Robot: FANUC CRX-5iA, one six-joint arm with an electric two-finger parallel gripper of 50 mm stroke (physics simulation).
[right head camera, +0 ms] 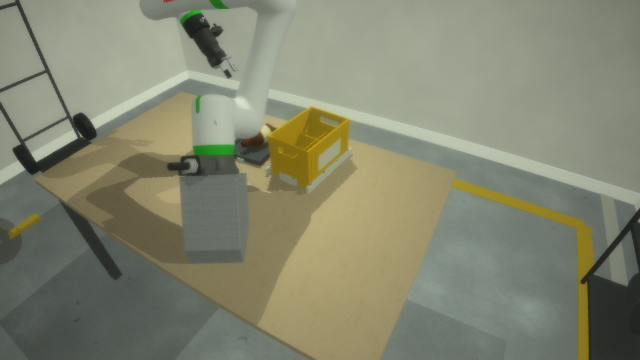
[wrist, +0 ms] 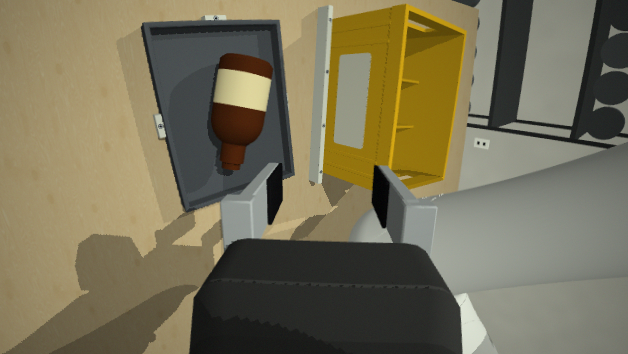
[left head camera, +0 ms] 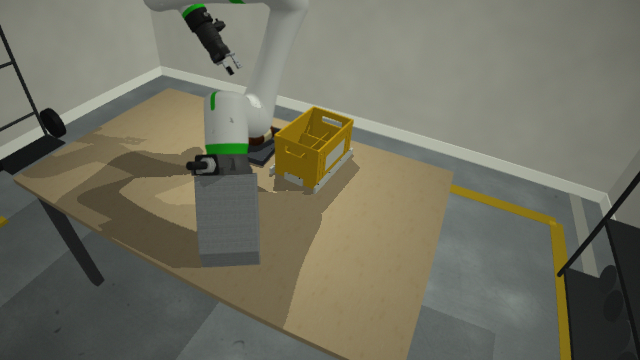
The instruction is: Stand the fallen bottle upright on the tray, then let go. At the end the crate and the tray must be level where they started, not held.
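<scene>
The brown bottle with a cream label lies on its side in the dark grey tray. In the wrist view its neck points toward the bottom of the view. The arm hides part of the bottle and tray in the left head view. The yellow crate stands upright beside the tray. My gripper is open and empty, tilted, high above the table and apart from the bottle.
White rails edge the crate's base. Small white brackets sit at the tray's sides. A grey block stands in front of the arm's base on the wooden table. The arm's thick link passes at the wrist view's right.
</scene>
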